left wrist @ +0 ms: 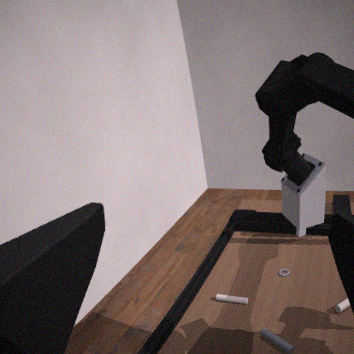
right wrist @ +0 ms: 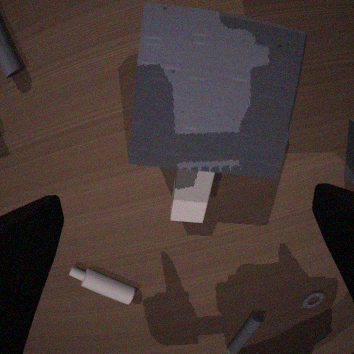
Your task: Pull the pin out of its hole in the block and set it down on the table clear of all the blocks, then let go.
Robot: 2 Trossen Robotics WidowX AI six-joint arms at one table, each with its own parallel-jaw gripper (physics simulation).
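Frame: origin at the left arm's base, x back, y right, z up, level; metres.
Seen in the pictures: left gripper, fingertip midpoint: (left wrist: 223, 222); right gripper, fingertip midpoint: (right wrist: 189, 203); right arm's base, link origin: (left wrist: 300, 171).
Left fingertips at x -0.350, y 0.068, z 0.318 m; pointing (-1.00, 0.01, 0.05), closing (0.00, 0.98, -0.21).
Note:
Offsets run from my left fingertips to a thing's top centre. "*": to the spot under its first point.
A large grey block {dx -0.091, dy +0.295, dz -0.298 m} (right wrist: 210, 100) lies in the upper middle of the right wrist view. A white square-sided pin {dx -0.124, dy +0.265, dz -0.319 m} (right wrist: 190, 205) sticks out of its near side; its other end is hidden by the block. My right gripper (right wrist: 189, 203) is open and empty, with one finger far to the left of the pin and the other far to the right, touching neither. My left gripper (left wrist: 223, 222) is open and empty, facing the walls and the far part of the table. I cannot make out the block or the pin in the left wrist view.
A white stepped cylinder {dx -0.246, dy +0.226, dz -0.342 m} (right wrist: 108, 286), a ring {dx -0.127, dy +0.065, dz -0.355 m} (right wrist: 314, 300) and a grey rod {dx -0.203, dy +0.079, dz -0.344 m} (right wrist: 246, 332) lie nearer than the block. Another grey rod {* dx -0.161, dy +0.386, dz -0.348 m} (right wrist: 7, 50) is upper left. The left wrist view shows the right arm's pale base (left wrist: 305, 205), a black frame (left wrist: 192, 285) and loose small parts.

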